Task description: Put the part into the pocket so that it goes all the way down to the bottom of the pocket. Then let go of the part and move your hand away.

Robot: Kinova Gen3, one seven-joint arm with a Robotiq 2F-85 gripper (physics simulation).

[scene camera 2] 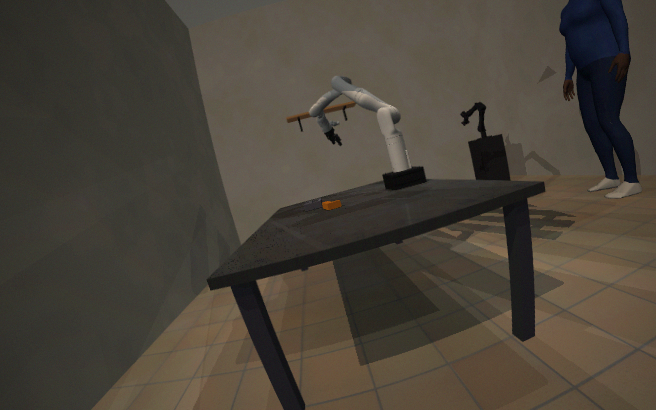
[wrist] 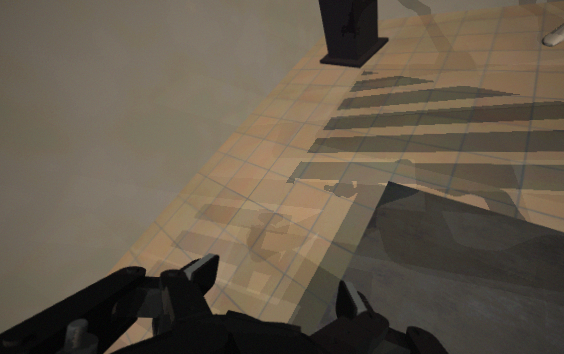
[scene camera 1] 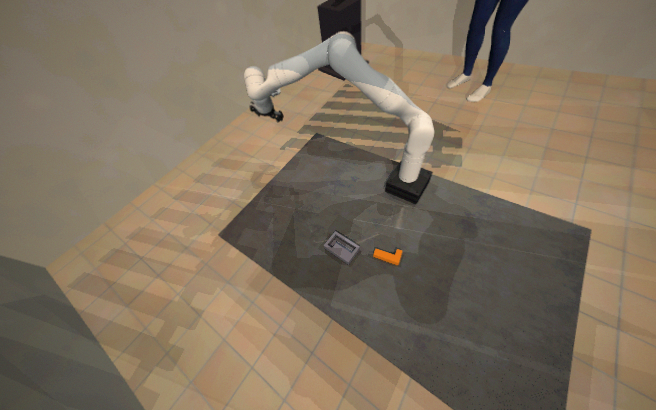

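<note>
The orange L-shaped part lies on the dark table. The grey block with the pocket lies close beside it, apart from it, with its pocket facing up. My gripper is open and empty. It hangs high up, well away from both the part and the block, off toward the wall side. In the wrist view the part and the block do not show; a corner of the table shows at the lower right.
My arm's black base stands on the table behind the part. A dark pedestal stands on the floor beyond the table. A person stands behind. An orange wall bar is behind my arm.
</note>
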